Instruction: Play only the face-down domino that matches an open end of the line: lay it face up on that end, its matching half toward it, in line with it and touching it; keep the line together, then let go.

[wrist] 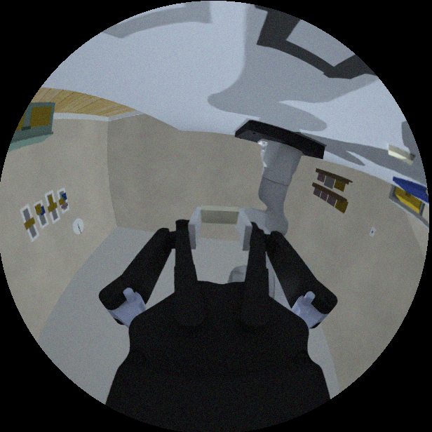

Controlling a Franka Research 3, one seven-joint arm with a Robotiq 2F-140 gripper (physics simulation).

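My gripper [219,216] is shut on a cream domino [219,215], held across between the two grey fingertips, in the middle of the wrist view. A plain pale side and a thin edge of it face the camera; no pips show on them. Another small pale block [401,153], perhaps a domino, lies on the table at the right edge of the view. The domino line and its open ends do not show in the wrist view.
The pale table [165,65] fills the top of the view, with the arm's shadows on it. A black base plate [280,138] with a grey arm part stands at its edge. A blue flat object [411,187] is at the far right. Walls carry pictures and shelves.
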